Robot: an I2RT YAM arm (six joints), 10 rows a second.
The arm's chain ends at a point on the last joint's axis. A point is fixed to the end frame.
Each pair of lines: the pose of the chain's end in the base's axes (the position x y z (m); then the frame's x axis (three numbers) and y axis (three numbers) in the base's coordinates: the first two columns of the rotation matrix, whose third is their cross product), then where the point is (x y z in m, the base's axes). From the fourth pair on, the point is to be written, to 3 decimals.
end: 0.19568 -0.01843 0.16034 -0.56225 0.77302 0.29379 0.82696 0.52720 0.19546
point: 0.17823 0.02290 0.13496
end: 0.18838 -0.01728 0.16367 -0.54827 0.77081 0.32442 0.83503 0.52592 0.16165
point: 0.16981 0.02423 0.13940
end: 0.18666 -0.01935 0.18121 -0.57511 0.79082 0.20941 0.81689 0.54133 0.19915
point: 0.17059 0.02004 0.15211
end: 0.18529 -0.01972 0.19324 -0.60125 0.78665 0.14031 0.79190 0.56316 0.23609
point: 0.171 0.018 0.162
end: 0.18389 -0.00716 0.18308 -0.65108 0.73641 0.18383 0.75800 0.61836 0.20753
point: 0.165 0.030 0.153
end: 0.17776 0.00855 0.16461 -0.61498 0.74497 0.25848 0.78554 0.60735 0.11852
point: 0.156 0.046 0.137
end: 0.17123 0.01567 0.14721 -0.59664 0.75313 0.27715 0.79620 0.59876 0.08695
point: 0.149 0.053 0.120
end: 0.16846 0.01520 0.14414 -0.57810 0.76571 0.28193 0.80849 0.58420 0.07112
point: 0.146 0.053 0.117
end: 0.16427 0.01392 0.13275 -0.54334 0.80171 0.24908 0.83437 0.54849 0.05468
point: 0.144 0.052 0.104
